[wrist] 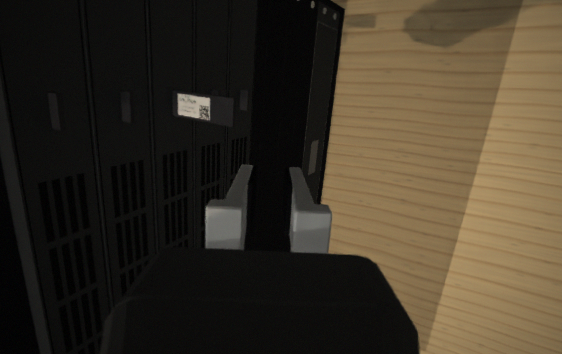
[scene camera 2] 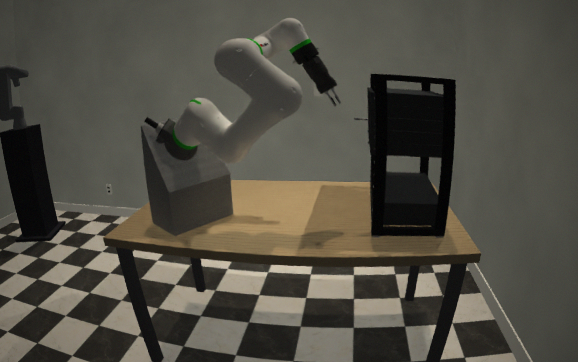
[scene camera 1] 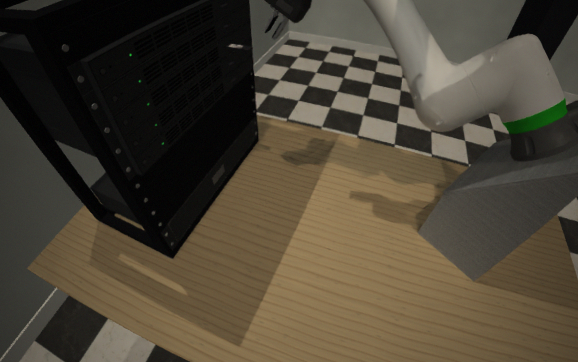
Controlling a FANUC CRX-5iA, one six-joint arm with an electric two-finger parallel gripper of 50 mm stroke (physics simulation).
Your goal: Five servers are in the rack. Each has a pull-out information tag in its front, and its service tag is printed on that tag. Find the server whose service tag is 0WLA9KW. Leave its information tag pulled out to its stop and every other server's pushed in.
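Seen in the pictures: gripper, fingertip midpoint: [wrist: 269,186] [scene camera 2: 337,104] [scene camera 1: 270,33]; arm's base, link origin: [scene camera 2: 180,144] [scene camera 1: 546,146].
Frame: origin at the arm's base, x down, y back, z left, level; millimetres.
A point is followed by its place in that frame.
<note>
Five dark servers [scene camera 1: 172,75] @[x -105, y -787, z -55 mm] [scene camera 2: 412,125] @[x -88, y -810, z -391 mm] are stacked in the black rack [scene camera 1: 159,239] @[x 219, y -872, z 97 mm] [scene camera 2: 378,200] @[x 180, y -689, z -373 mm]. The third server's information tag [scene camera 1: 235,46] @[x -89, y -694, z -218 mm] [scene camera 2: 360,119] @[x -87, y -676, z -224 mm] [wrist: 220,110] @[x -89, y -669, z -211 mm] sticks out of its front. A white label with small print and a square code shows on it in the wrist view; the print is too blurred to read. The other four tags look pushed in, their ends nearly flush. My gripper [scene camera 1: 271,33] @[x -140, y -611, z -158 mm] [scene camera 2: 337,103] @[x -140, y -611, z -158 mm] [wrist: 269,186] @[x -140, y -611, z -158 mm] is partly open and empty. It is tilted downward, in front of the rack and apart from the pulled-out tag.
The wooden table [scene camera 1: 320,280] @[x 325, y -492, z 147 mm] [scene camera 2: 270,200] @[x 325, y -384, z 144 mm] [wrist: 430,135] @[x 325, y -586, z -119 mm] carries the rack and the grey wedge base [scene camera 1: 505,215] @[x 91, y -122, z 120 mm] [scene camera 2: 200,200] @[x 216, y -68, z -86 mm] of the arm. A dark lower unit [scene camera 2: 410,200] @[x 202, y -837, z -359 mm] sits in the bottom of the rack. A black pedestal [scene camera 2: 30,185] stands away from the table.
</note>
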